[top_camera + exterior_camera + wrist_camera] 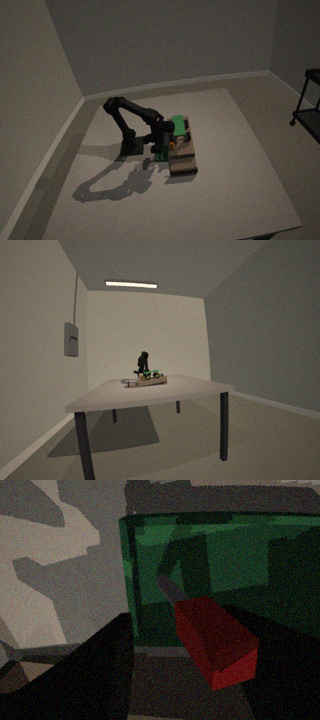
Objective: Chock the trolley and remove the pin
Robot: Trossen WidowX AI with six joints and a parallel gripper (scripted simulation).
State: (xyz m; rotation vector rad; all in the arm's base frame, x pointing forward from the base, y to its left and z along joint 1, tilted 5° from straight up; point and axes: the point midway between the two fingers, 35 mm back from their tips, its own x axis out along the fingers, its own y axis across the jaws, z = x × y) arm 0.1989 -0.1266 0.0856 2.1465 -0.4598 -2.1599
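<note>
My gripper tip is now 6 cm above the green tray and 3 cm to the right of it. The rest, counted from my gripper tip: yellow chock 8 cm ahead, 3 cm above, 2 cm to the left; then red-headed stop pin right at my gripper tip; then wooden ramp 14 cm ahead, 11 cm to the left, 1 cm below.
</note>
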